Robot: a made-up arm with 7 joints. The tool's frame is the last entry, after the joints.
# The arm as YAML. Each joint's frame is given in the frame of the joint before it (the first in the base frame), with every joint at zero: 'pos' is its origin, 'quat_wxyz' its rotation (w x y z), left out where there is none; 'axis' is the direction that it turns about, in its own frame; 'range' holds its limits. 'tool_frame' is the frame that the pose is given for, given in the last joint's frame.
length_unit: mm
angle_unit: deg
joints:
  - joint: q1
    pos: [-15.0, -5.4, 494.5]
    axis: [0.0, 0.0, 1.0]
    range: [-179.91, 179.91]
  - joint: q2
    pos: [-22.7, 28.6, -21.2]
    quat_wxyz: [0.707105, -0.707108, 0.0, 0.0]
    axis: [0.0, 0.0, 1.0]
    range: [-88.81, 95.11]
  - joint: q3
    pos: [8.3, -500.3, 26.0]
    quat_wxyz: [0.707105, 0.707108, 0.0, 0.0]
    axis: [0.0, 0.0, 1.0]
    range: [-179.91, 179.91]
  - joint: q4
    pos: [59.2, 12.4, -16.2]
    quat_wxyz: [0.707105, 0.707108, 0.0, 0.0]
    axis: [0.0, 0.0, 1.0]
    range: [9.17, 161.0]
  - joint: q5
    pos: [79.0, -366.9, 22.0]
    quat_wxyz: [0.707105, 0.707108, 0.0, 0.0]
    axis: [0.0, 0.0, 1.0]
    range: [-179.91, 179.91]
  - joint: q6
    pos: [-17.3, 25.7, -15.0]
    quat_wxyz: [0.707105, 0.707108, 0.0, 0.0]
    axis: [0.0, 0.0, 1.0]
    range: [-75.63, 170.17]
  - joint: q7
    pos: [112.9, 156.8, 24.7]
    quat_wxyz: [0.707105, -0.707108, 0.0, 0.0]
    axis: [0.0, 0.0, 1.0]
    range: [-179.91, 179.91]
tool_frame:
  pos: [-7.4, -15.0, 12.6]
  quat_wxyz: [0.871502, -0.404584, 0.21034, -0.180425]
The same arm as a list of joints. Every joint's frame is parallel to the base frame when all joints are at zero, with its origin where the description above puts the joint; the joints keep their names.
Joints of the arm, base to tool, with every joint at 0 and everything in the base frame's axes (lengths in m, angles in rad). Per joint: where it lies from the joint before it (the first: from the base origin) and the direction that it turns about. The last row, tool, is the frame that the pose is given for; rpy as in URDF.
q1: offset -0.015 -0.0054 0.4945 axis 0 0 1
q2: offset -0.0227 0.0286 -0.0212 axis 0 1 0
q3: offset 0.0083 0.026 0.5003 axis 0 0 1
q4: offset 0.0592 0.0124 -0.0162 axis 0 -1 0
q5: offset 0.079 -0.022 -0.3669 axis 0 0 -1
q6: offset -0.0173 -0.0257 0.015 axis 0 1 0
q7: offset 0.1129 0.0247 -0.1568 axis 0 0 -1
tool: offset -0.0074 0.015 -0.0126 rpy 2.2129 -0.2225 0.5201
Joint limits (rad, base to tool): -3.14..3.14 -1.55..1.66 -3.14..3.14 0.16..2.81 -3.14..3.14 -1.32..2.97 -3.14..3.14

